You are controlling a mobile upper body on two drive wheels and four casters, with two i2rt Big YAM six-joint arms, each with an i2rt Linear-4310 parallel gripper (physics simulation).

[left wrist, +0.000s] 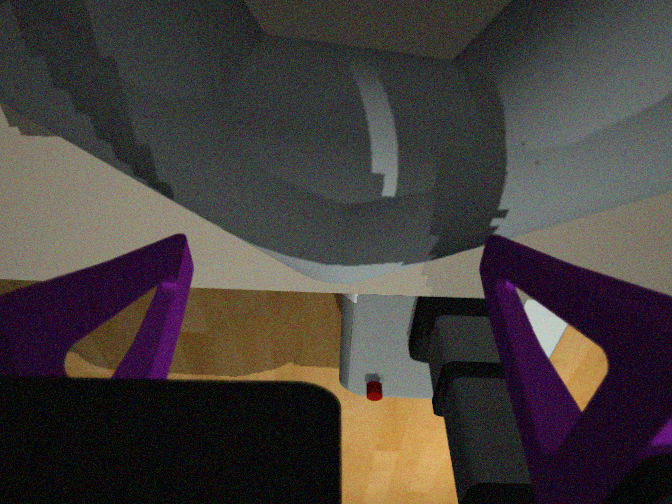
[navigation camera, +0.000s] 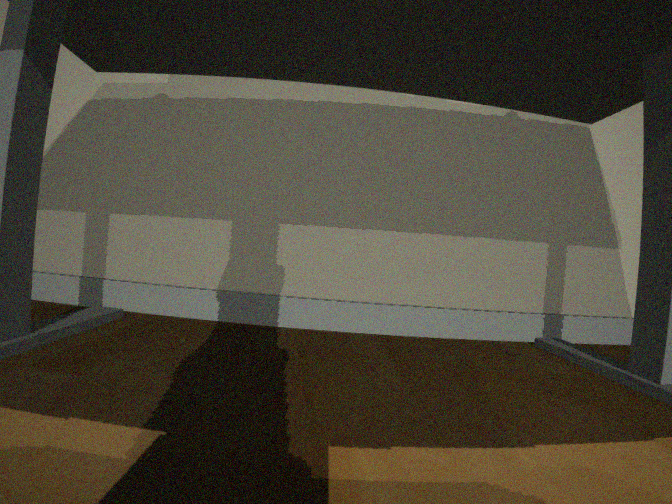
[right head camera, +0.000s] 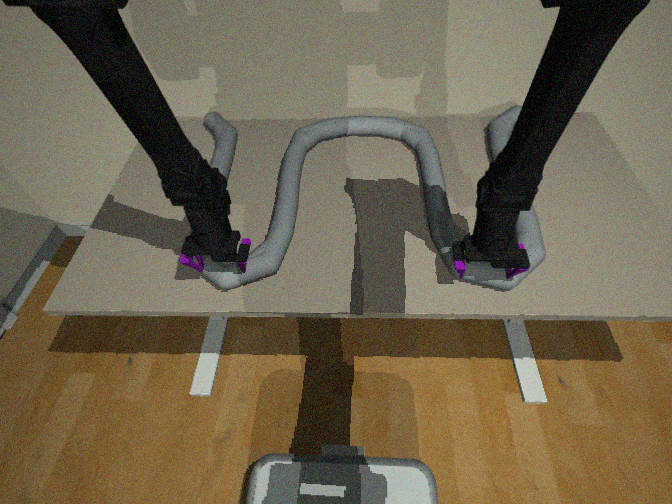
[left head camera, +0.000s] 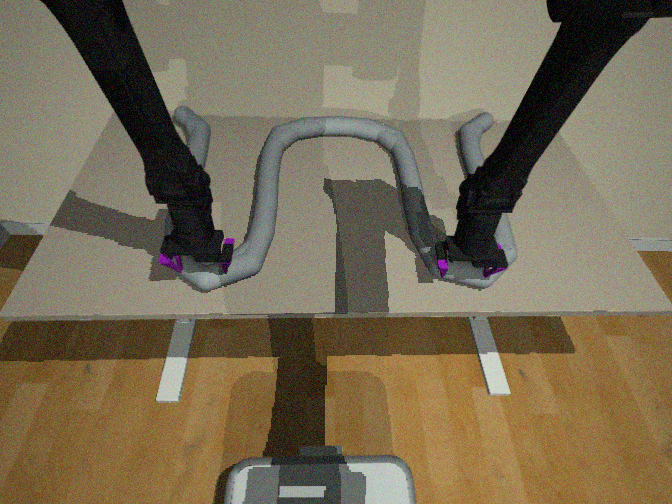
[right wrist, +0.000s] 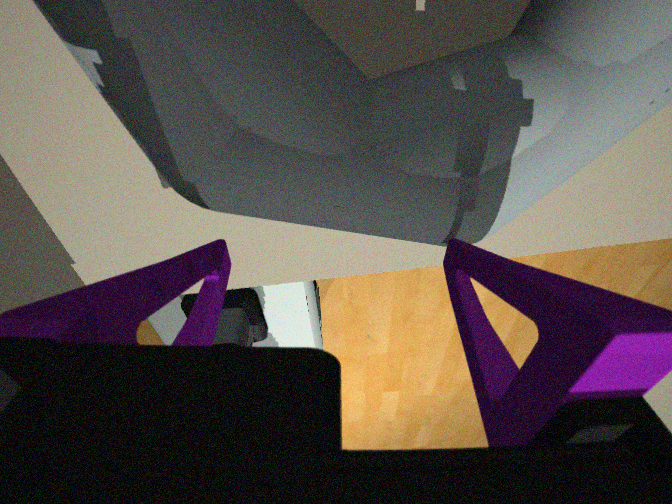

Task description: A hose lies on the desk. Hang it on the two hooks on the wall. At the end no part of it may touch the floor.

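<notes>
A grey hose [left head camera: 336,128] lies on the beige desk [left head camera: 325,227] in a wavy M shape, with two low bends near the front edge. My left gripper [left head camera: 196,259] is open, its purple fingers straddling the left bend [left head camera: 217,273]; the bend fills the left wrist view [left wrist: 325,162]. My right gripper [left head camera: 471,265] is open over the right bend [left head camera: 477,277], which shows close in the right wrist view [right wrist: 336,157]. The same scene shows in the right head view, with the hose [right head camera: 369,127], left gripper [right head camera: 214,260] and right gripper [right head camera: 491,266]. The wall hooks are not in view.
The desk stands against a beige wall [left head camera: 336,48] on two white feet [left head camera: 174,360] [left head camera: 489,358] over a wooden floor. My grey base [left head camera: 317,480] sits in front of the desk. The navigation view shows the wall and skirting [navigation camera: 325,317] under the desk.
</notes>
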